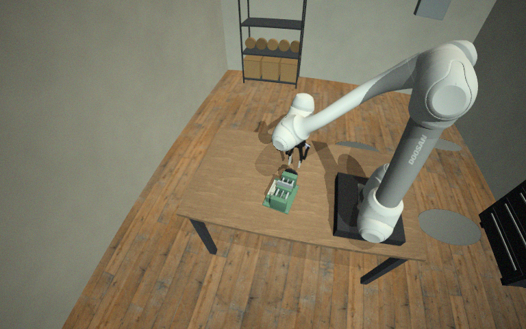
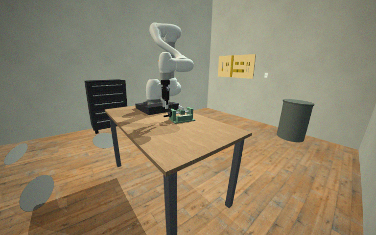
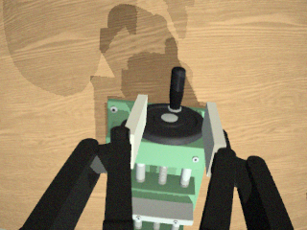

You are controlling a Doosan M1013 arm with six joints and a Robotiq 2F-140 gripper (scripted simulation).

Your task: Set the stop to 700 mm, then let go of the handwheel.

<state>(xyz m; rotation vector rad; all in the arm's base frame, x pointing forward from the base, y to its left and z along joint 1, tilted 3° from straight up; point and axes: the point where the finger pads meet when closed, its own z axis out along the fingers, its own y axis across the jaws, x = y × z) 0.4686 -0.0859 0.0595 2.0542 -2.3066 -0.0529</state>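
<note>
Now: the black crank handle 10 cm below my hand. From my hand the other things lie so: green stop fixture (3 cm ahead, 14 cm to the left, 6 cm below).
</note>
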